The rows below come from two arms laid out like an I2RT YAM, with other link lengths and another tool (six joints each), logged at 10 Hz.
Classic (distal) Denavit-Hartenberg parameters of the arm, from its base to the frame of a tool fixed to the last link. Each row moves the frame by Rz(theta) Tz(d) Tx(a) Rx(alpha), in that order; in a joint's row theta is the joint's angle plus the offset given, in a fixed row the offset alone. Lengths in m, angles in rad.
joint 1: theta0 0  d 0.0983  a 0.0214  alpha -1.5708
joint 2: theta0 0  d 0  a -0.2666  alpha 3.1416
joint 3: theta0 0.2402  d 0  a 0.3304  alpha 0
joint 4: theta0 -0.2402  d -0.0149  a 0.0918  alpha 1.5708
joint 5: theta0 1.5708  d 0.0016  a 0  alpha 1.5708
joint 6: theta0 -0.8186  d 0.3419  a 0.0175  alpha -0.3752
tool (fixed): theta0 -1.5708  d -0.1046  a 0  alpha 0
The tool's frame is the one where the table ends.
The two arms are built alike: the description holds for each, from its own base.
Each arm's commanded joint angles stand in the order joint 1, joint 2, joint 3, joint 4, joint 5, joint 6.
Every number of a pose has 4 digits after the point. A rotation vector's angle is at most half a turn.
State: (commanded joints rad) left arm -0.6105 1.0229 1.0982 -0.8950 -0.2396 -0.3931; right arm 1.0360 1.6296 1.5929 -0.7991 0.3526 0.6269
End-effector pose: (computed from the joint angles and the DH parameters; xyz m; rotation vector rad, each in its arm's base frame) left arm 0.4166 -0.1672 0.2121 2.4520 0.7229 0.3857; right arm 0.3752 0.4787 0.2218 2.5111 1.3903 0.7005
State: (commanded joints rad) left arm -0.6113 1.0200 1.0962 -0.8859 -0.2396 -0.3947; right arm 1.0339 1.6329 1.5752 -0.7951 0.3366 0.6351
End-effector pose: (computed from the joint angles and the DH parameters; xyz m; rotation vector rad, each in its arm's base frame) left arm 0.4176 -0.1683 0.2143 2.4427 0.7202 0.3922; right arm 0.3731 0.4791 0.2097 2.5221 1.4012 0.6724
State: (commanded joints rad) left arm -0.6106 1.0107 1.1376 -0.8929 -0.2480 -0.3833; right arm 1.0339 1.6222 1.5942 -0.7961 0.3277 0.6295
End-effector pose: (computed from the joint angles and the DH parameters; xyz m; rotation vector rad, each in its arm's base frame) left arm 0.4196 -0.1674 0.2403 2.4163 0.7015 0.4354; right arm 0.3721 0.4819 0.2259 2.5278 1.4112 0.7086
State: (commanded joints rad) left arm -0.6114 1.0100 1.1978 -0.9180 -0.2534 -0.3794; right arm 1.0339 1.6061 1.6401 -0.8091 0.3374 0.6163
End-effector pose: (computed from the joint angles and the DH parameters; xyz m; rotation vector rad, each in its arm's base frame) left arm 0.4192 -0.1661 0.2683 2.3900 0.6891 0.4668; right arm 0.3737 0.4813 0.2588 2.5232 1.4023 0.7781
